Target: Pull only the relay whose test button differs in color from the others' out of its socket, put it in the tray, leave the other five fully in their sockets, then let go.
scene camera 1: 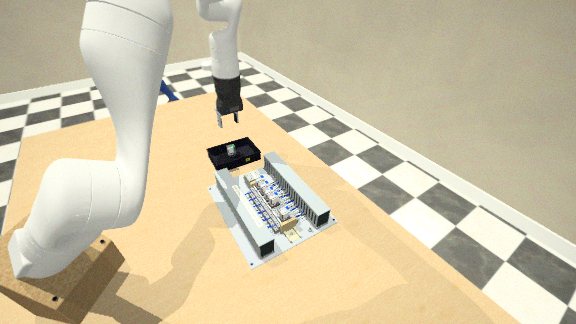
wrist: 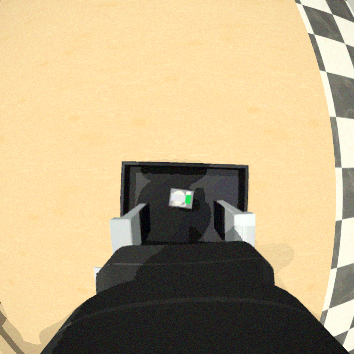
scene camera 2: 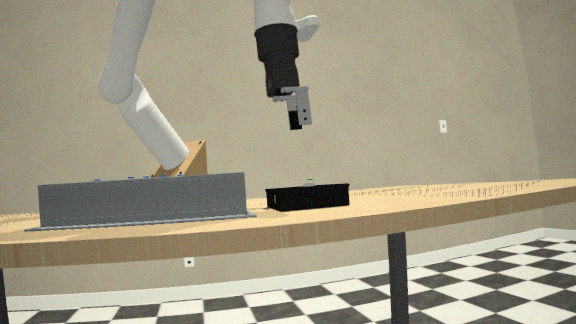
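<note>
The relay with the green test button stands in the black tray, near its middle, apart from the walls; its top shows just above the rim in the second scene view. My gripper is open and empty, well above the tray and the relay. The other relays, with blue test buttons, sit in the row of sockets between the two ducts; in the second scene view their blue tops show over the duct. Their exact seating is too small to tell.
The grey panel with two tall slotted ducts lies right beside the tray on the table. A tan end block stands at the near end of the socket row. The arm's wooden base block is at the left.
</note>
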